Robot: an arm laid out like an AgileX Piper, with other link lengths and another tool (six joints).
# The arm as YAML. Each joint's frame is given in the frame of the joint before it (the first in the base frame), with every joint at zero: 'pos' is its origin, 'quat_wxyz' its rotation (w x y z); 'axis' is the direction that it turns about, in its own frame. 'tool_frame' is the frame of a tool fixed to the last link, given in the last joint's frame.
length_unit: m
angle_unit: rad
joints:
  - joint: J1
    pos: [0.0, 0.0, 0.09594]
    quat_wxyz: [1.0, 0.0, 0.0, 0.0]
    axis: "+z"
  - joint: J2
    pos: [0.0, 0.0, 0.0]
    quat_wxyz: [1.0, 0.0, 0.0, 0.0]
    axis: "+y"
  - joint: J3
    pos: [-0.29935, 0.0, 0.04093]
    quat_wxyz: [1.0, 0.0, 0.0, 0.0]
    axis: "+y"
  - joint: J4
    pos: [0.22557, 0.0, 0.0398]
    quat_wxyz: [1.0, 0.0, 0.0, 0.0]
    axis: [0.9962, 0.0, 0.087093]
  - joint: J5
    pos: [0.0, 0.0, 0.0]
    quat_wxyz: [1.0, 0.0, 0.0, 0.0]
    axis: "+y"
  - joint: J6
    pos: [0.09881, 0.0, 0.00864]
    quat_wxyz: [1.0, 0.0, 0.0, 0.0]
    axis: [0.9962, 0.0, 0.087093]
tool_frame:
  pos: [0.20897, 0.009, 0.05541]
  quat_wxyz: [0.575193, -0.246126, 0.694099, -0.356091]
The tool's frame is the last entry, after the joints.
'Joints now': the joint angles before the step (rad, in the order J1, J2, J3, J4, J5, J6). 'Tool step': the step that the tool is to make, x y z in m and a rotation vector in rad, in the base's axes. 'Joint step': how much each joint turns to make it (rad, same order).
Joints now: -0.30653, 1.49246, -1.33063, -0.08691, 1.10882, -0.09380
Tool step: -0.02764, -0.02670, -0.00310, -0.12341, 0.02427, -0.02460
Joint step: 0.01817, -0.07056, 0.11167, -0.15343, -0.04442, 0.07059
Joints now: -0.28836, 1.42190, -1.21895, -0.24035, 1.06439, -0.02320
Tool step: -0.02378, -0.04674, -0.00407, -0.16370, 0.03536, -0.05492
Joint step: 0.00352, -0.02406, 0.10626, -0.22223, -0.05975, 0.12922
